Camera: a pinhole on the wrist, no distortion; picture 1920 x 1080 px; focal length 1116.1 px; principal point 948.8 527.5 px. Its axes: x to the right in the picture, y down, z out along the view. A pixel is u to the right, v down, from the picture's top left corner.
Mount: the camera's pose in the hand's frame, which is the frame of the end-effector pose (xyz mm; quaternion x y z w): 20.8 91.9 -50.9 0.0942 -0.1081 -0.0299 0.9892
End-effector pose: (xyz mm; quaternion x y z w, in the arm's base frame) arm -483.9 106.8 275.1 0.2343 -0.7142 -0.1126 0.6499
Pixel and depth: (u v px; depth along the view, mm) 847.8 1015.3 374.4
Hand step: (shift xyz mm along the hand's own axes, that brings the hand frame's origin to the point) -88.1 187.7 332.6
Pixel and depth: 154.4 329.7 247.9
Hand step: -207.3 18.3 141.6
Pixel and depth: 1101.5 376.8 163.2
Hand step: 5.9 39.2 106.0
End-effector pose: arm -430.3 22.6 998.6 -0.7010 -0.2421 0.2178 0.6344
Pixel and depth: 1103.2 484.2 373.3
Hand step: -11.4 6.4 315.0
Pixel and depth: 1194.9 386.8 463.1
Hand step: 16.4 -56.8 403.2
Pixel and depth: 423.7 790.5 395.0
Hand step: -243.5 126.9 307.1
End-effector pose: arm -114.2 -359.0 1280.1 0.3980 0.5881 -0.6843 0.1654
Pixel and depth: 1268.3 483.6 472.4
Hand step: 48.2 -22.1 426.7
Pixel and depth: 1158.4 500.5 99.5
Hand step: 17.1 70.2 47.9
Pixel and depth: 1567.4 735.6 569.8
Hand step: 207.7 68.4 581.7
